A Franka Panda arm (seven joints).
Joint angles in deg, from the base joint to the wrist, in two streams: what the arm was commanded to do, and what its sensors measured. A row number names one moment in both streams.
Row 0, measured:
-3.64, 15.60, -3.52, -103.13, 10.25, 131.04, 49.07
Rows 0 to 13, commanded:
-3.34, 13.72, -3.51, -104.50, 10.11, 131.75, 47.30
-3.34, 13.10, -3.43, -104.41, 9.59, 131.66, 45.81
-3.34, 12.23, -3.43, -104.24, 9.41, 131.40, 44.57
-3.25, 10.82, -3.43, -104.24, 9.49, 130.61, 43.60
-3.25, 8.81, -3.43, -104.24, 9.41, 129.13, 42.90
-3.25, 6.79, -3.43, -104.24, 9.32, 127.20, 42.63
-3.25, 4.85, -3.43, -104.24, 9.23, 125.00, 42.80
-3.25, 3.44, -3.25, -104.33, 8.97, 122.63, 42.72
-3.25, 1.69, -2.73, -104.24, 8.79, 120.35, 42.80
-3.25, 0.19, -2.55, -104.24, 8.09, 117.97, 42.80
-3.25, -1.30, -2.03, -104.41, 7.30, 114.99, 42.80
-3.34, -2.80, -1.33, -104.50, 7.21, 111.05, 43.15
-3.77, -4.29, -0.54, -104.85, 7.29, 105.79, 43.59
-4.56, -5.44, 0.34, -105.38, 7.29, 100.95, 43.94
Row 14, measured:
-3.13, -1.01, -2.19, -103.03, 8.45, 111.93, 43.47
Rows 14 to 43, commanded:
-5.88, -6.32, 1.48, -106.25, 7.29, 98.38, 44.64
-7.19, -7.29, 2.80, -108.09, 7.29, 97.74, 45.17
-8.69, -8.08, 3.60, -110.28, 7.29, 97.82, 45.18
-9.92, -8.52, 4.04, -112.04, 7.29, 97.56, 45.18
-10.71, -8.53, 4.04, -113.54, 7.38, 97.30, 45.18
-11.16, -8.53, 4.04, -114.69, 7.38, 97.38, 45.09
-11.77, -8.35, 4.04, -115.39, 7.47, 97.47, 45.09
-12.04, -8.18, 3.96, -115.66, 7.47, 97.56, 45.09
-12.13, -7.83, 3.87, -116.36, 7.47, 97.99, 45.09
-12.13, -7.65, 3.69, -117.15, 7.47, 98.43, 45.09
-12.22, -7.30, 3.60, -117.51, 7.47, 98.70, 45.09
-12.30, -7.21, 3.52, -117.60, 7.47, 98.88, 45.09
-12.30, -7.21, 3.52, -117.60, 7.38, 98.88, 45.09
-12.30, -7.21, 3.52, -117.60, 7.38, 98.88, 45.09
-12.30, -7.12, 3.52, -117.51, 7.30, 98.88, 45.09
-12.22, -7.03, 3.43, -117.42, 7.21, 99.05, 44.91
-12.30, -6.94, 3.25, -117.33, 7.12, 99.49, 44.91
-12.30, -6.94, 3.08, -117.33, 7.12, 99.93, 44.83
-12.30, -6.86, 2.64, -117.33, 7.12, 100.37, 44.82
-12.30, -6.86, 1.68, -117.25, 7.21, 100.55, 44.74
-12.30, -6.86, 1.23, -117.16, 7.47, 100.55, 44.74
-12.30, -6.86, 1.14, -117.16, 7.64, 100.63, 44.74
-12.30, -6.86, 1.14, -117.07, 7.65, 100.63, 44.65
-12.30, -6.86, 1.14, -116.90, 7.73, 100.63, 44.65
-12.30, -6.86, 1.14, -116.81, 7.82, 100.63, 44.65
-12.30, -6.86, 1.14, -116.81, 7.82, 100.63, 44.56
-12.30, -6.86, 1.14, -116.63, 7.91, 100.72, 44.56
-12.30, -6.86, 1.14, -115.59, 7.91, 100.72, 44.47
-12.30, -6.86, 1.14, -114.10, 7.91, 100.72, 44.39
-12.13, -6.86, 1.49, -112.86, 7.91, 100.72, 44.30
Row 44, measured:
-12.20, -6.62, 0.91, -116.23, 7.99, 100.42, 44.59
